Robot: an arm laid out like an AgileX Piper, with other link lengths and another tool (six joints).
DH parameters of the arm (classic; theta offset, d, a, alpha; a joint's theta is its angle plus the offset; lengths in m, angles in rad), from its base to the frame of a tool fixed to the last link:
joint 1: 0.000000 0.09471 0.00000 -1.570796
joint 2: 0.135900 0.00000 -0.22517 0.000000
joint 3: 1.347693 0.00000 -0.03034 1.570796
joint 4: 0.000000 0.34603 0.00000 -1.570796
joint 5: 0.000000 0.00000 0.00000 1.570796
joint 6: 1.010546 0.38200 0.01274 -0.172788
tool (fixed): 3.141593 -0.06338 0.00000 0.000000
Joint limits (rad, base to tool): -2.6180..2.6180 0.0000..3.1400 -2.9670..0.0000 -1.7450..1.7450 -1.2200..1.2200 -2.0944..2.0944
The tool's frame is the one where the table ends.
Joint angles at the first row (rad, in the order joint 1, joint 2, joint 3, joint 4, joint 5, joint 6):
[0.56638 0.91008 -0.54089 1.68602 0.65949 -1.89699]
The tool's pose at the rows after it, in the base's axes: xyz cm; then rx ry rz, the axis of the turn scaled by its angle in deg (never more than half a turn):
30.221, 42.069, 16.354, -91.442, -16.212, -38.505
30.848, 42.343, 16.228, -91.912, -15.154, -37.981
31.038, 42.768, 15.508, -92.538, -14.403, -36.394
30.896, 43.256, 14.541, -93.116, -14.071, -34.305
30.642, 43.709, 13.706, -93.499, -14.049, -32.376
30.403, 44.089, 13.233, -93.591, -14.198, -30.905
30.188, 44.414, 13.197, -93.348, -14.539, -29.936
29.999, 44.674, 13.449, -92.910, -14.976, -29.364
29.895, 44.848, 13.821, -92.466, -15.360, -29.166
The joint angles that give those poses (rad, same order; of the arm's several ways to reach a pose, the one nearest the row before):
[0.56710 0.93544 -0.57337 1.68630 0.64440 -1.88325]
[0.56786 0.97003 -0.60036 1.68664 0.63811 -1.87059]
[0.56860 1.01120 -0.62113 1.68694 0.64624 -1.86028]
[0.56900 1.05324 -0.63725 1.68707 0.66453 -1.85438]
[0.56927 1.09022 -0.65117 1.68707 0.68482 -1.85215]
[0.56926 1.11844 -0.66421 1.68702 0.70320 -1.85108]
[0.56926 1.13691 -0.67686 1.68705 0.71939 -1.85060]
[0.56925 1.14717 -0.68793 1.68705 0.73294 -1.85024]
[0.56925 1.15136 -0.69673 1.68703 0.74155 -1.84991]

